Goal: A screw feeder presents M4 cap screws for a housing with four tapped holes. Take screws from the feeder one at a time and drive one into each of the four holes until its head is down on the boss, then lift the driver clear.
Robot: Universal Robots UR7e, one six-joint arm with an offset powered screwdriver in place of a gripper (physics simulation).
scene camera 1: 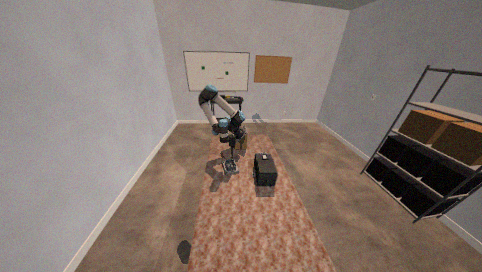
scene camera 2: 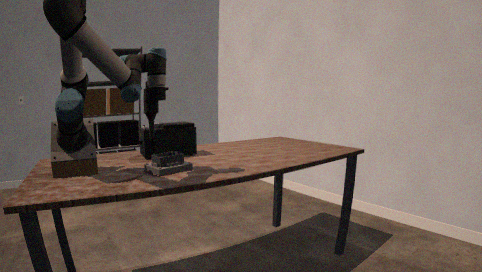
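Note:
The dark housing (scene camera 1: 230,165) (scene camera 2: 168,159) is an open box on a light grey base plate (scene camera 2: 176,169) on the table. The screw feeder (scene camera 1: 265,171) (scene camera 2: 176,139) is a black box with a small light part on top, standing beside the housing, apart from it. My screwdriver (scene camera 1: 232,157) (scene camera 2: 152,134) points straight down over the housing in scene camera 1. In scene camera 2 its thin bit stands in front of the feeder's dark side, near the housing's left end. Whether the tip carries a screw or touches a boss is too small to tell. The four holes and any screws in them cannot be made out.
The arm's base stands on a wooden block (scene camera 1: 241,145) (scene camera 2: 75,168) on the table (scene camera 1: 250,225) (scene camera 2: 280,150). A shelf rack (scene camera 1: 395,127) with brown boxes and black bins stands at the right wall. A dark cart (scene camera 1: 242,99) stands behind the arm, below a whiteboard (scene camera 1: 217,72).

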